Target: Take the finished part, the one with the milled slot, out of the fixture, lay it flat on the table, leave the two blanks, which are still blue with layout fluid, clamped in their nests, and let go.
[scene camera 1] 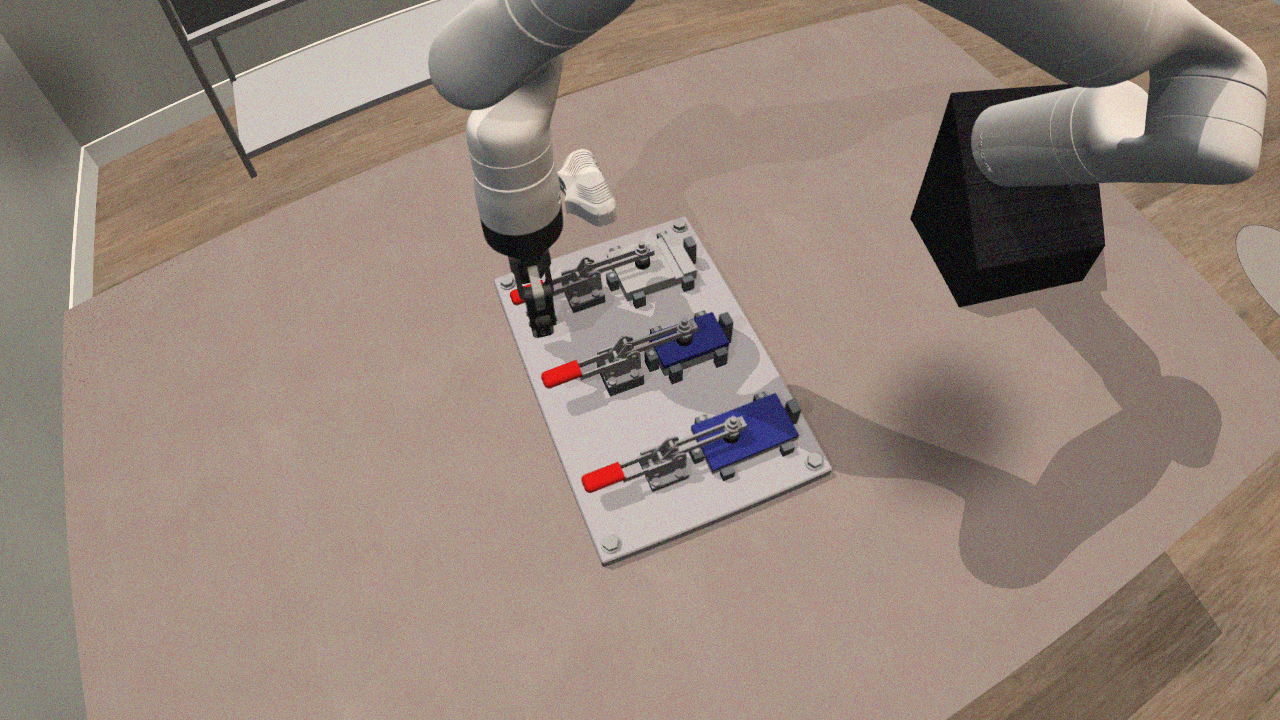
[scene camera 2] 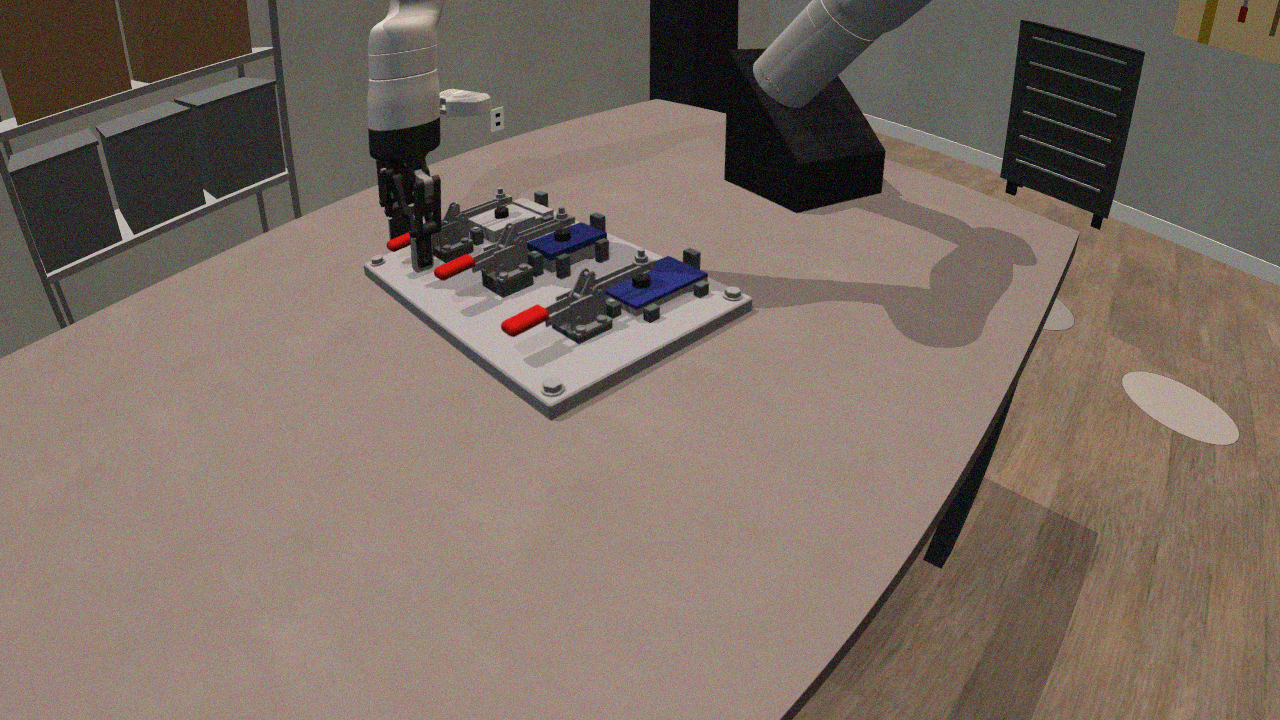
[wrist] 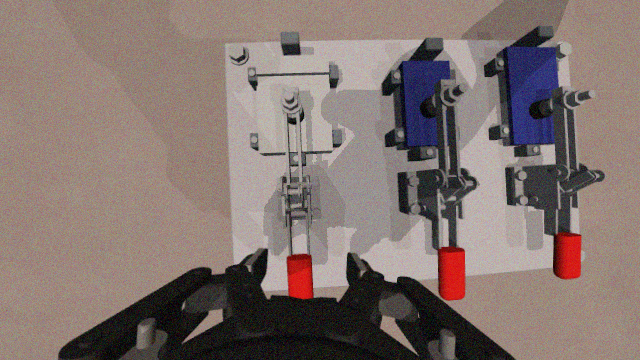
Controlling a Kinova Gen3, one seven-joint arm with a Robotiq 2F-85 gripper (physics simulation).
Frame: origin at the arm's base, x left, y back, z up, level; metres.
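Seen in the pictures: gripper, fingertip midpoint: (scene camera 1: 536, 306) (scene camera 2: 411, 258) (wrist: 307, 262); arm's base, origin of the base link: (scene camera 1: 1005, 145) (scene camera 2: 781, 81).
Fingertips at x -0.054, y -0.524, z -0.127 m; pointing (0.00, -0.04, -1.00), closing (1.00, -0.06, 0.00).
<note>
Pixels of each thing's top centre, then the offset from my fingertips to it.
- finished part, middle of its top: (wrist: 293, 103) (scene camera 1: 651, 261) (scene camera 2: 509, 213) dx -0.011, dy +0.132, dz +0.005 m
- fixture plate, middle of its top: (scene camera 2: 533, 274) (scene camera 1: 649, 366) (wrist: 414, 158) dx +0.101, dy +0.089, dz -0.016 m
- smaller blue blank, middle of its top: (scene camera 2: 566, 237) (scene camera 1: 688, 338) (wrist: 428, 102) dx +0.099, dy +0.132, dz +0.010 m
- larger blue blank, middle of its top: (scene camera 2: 653, 279) (scene camera 1: 745, 430) (wrist: 535, 94) dx +0.209, dy +0.147, dz +0.000 m
- middle clamp's red handle, middle of its top: (wrist: 474, 248) (scene camera 2: 475, 238) (scene camera 1: 585, 354) dx +0.104, dy +0.026, dz +0.046 m
- far clamp's red handle, middle of its top: (scene camera 2: 548, 286) (scene camera 1: 629, 458) (wrist: 603, 231) dx +0.214, dy +0.032, dz +0.036 m
The finished part (scene camera 1: 657, 282) (scene camera 2: 529, 213) (wrist: 270, 115), pale grey with a slot across it, lies in the end nest of the fixture plate (scene camera 1: 680, 512) (scene camera 2: 572, 368) (wrist: 361, 60), under its clamp's spindle. That clamp's red handle (scene camera 2: 397, 242) (wrist: 300, 280) points away from the part. My gripper (scene camera 1: 541, 329) (scene camera 2: 409, 250) (wrist: 307, 262) is open, with a finger on each side of this handle and gaps between; it partly hides the handle in scene camera 1. The smaller blue blank (scene camera 1: 708, 343) (scene camera 2: 583, 237) (wrist: 414, 112) and larger blue blank (scene camera 1: 760, 434) (scene camera 2: 677, 275) (wrist: 522, 112) are clamped in their nests.
The middle clamp's red handle (scene camera 1: 562, 373) (scene camera 2: 454, 266) (wrist: 451, 275) is beside my gripper. The far clamp's red handle (scene camera 1: 602, 477) (scene camera 2: 524, 320) (wrist: 567, 256) is beyond it. Dark posts surround the nests. The black arm base (scene camera 1: 1029, 219) (scene camera 2: 796, 174) stands on the table.
</note>
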